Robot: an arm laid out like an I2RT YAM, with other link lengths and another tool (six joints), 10 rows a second.
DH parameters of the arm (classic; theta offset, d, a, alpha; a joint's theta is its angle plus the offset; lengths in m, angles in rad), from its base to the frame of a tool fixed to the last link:
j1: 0 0.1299 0.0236 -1.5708
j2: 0 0 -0.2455 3.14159
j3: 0.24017 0 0.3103 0
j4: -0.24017 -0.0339 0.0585 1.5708
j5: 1.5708 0.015 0 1.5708
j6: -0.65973 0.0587 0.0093 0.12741
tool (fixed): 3.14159 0.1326 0 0
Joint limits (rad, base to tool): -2.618..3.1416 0..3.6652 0..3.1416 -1.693..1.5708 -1.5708..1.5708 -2.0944..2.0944
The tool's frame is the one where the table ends.
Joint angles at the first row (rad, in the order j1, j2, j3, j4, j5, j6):
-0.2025, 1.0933, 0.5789, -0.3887, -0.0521, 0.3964
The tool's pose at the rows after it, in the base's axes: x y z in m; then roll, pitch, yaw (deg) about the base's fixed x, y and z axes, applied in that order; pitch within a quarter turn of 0, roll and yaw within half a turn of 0:
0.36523 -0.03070 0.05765 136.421 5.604 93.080
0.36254 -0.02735 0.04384 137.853 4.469 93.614
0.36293 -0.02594 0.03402 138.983 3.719 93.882
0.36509 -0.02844 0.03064 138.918 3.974 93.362
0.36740 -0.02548 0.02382 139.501 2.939 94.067
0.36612 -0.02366 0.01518 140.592 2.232 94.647
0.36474 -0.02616 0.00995 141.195 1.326 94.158
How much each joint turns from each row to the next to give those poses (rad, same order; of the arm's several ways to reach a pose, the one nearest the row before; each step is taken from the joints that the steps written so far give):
0.0000, 0.0345, -0.0068, 0.0096, -0.0218, -0.0006
0.0001, 0.0318, -0.0122, 0.0150, -0.0144, 0.0016
-0.0001, 0.0388, 0.0029, 0.0136, -0.0081, 0.0014
-0.0014, 0.0184, 0.0000, 0.0210, 0.0076, 0.0042
-0.0009, 0.0364, 0.0082, 0.0133, -0.0192, -0.0025
-0.0022, 0.0295, 0.0010, 0.0062, -0.0117, -0.0063
-0.0144, 0.0171, 0.0000, 0.0027, -0.0132, 0.0016

